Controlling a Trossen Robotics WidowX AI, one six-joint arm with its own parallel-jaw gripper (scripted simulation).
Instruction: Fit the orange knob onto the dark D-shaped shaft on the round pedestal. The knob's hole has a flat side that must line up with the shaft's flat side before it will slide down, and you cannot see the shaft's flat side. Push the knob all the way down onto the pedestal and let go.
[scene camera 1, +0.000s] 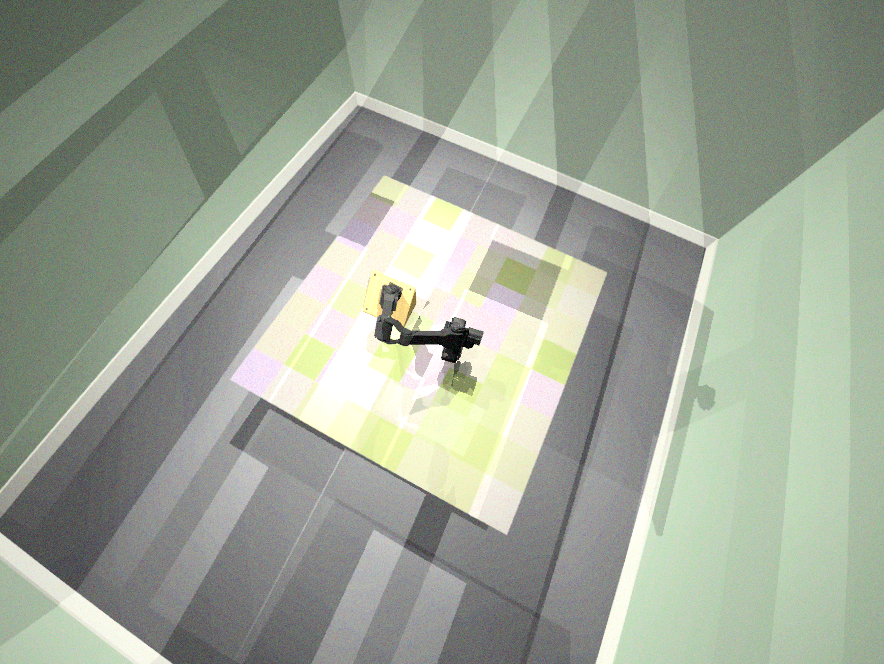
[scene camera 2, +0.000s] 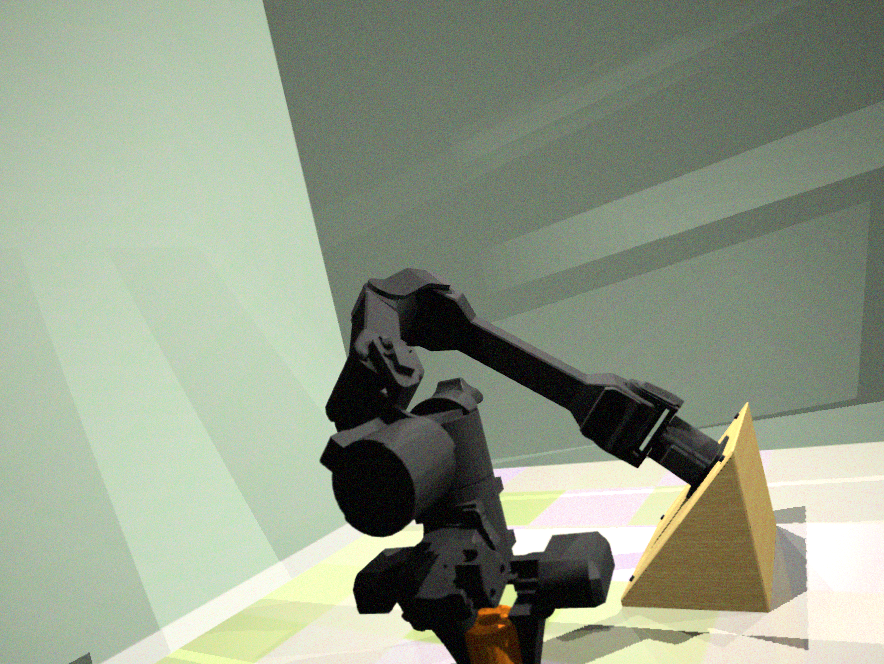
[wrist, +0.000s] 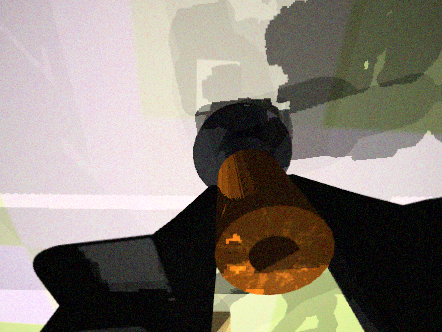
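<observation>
My gripper (wrist: 251, 186) carries an orange knob. A dark round pedestal (wrist: 235, 127) is there for me to see as well.
</observation>
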